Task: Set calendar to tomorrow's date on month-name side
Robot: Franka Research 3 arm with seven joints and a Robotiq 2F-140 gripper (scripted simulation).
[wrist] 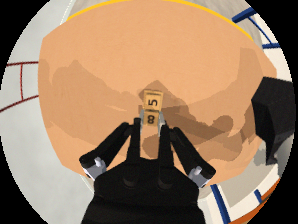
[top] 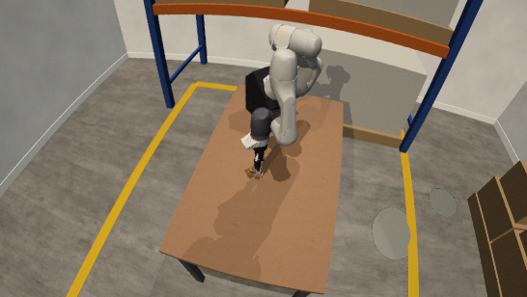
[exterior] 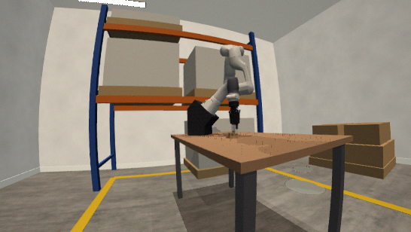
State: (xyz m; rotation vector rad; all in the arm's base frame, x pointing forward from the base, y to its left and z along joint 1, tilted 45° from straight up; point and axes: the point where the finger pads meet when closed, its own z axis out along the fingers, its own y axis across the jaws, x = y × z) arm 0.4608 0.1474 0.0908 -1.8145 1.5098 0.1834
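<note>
My gripper is now 50 mm above the wooden tray and 20 mm to the left of it.
</note>
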